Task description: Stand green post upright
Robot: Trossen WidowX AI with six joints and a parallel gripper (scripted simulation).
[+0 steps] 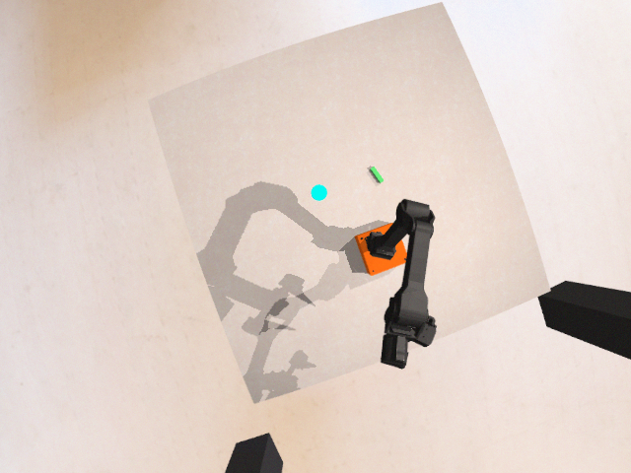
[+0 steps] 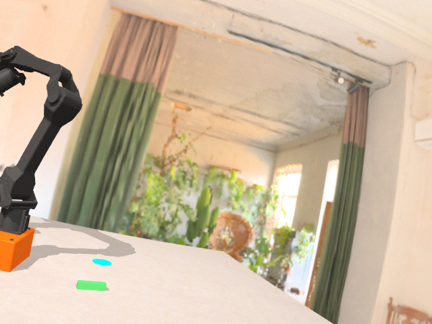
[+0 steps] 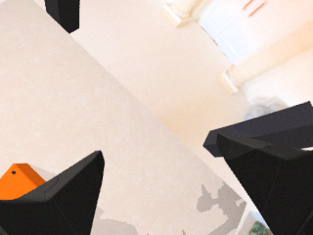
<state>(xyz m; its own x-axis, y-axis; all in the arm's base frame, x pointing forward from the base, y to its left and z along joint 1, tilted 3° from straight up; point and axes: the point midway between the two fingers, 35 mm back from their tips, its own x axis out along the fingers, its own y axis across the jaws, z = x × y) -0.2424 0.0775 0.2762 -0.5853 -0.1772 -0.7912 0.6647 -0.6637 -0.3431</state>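
The green post is 49 cm ahead of my gripper tip, 17 cm to the right of it and 32 cm below it. Round my gripper tip: cyan circle 51 cm ahead, 6 cm to the left, 33 cm below.
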